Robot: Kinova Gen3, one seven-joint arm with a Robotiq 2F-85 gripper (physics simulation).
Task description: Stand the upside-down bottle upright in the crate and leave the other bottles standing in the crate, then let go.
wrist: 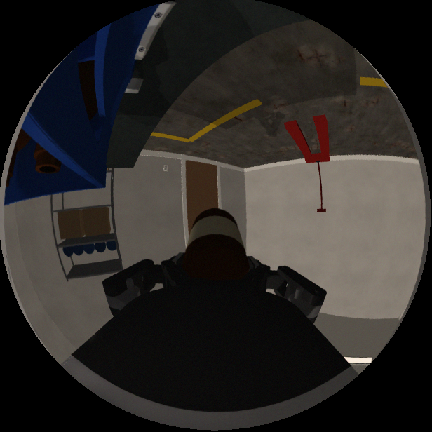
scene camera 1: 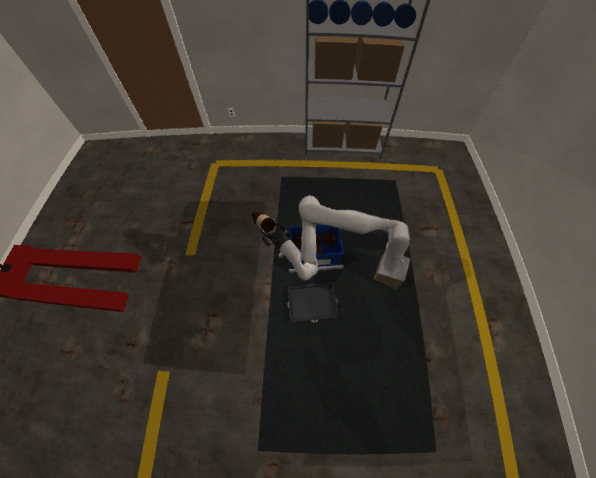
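My gripper is shut on a brown bottle with a cream label. It holds the bottle in the air left of the blue crate, outside its walls. In the scene view the bottle is tilted, its narrow end pointing to the upper left and its dark base near the fingers. Other brown bottles stand in the crate, one at its right side; the arm partly hides the rest. In the wrist view a bottle mouth shows inside the crate at the upper left.
My white arm passes over the crate. A grey tray lies on the dark mat in front of the crate. Red forks are at the far left. A shelf rack stands at the back wall.
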